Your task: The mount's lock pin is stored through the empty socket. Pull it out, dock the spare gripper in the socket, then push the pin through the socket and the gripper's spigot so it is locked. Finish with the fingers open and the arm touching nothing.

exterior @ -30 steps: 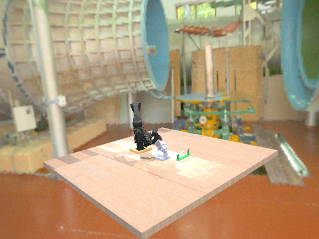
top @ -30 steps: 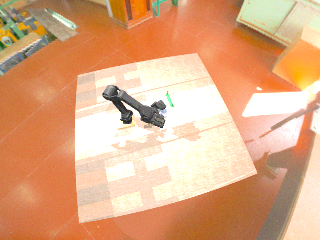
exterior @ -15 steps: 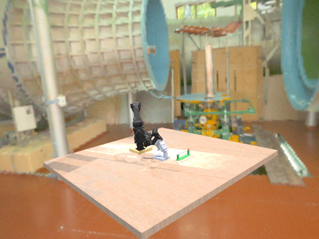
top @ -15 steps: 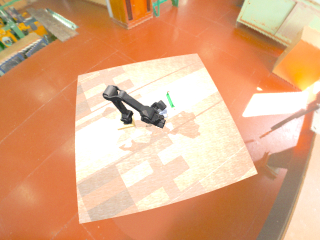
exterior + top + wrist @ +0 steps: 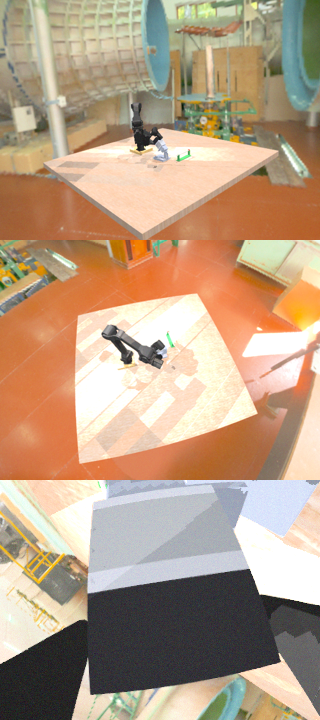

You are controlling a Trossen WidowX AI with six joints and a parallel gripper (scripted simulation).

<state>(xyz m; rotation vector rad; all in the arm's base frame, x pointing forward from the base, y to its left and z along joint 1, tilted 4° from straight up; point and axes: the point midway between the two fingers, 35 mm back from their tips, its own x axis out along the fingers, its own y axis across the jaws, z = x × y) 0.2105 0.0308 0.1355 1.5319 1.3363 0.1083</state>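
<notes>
Right now my gripper tip is 2 cm short of the spare gripper, 1 cm to the left of it and 2 cm above it. Round my gripper tip: green cradle 13 cm ahead, 12 cm to the left, 11 cm below; grey mount 4 cm ahead, 8 cm below.
</notes>
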